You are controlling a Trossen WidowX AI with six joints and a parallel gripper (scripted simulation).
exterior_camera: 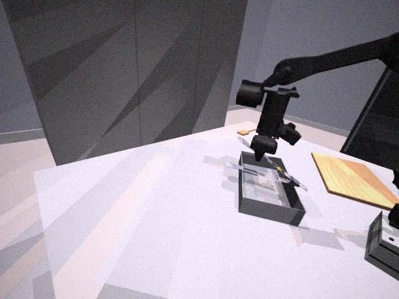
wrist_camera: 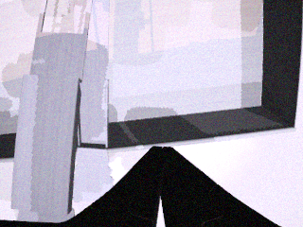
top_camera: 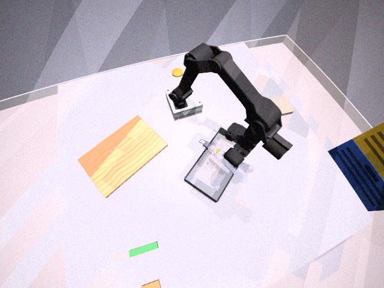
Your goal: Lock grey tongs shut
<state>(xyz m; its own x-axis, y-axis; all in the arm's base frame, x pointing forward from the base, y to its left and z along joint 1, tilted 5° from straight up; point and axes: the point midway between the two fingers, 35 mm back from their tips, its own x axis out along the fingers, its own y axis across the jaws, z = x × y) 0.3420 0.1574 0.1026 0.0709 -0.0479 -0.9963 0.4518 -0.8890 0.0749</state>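
Now: the roasting tin 100 mm below my gripper tip, 70 mm to the right of it and 10 mm behind it. The rest, counted from my gripper tip: wooden board: 480 mm to the right, 200 mm behind, 120 mm below; beige tile: 370 mm to the left, 230 mm behind, 110 mm below.
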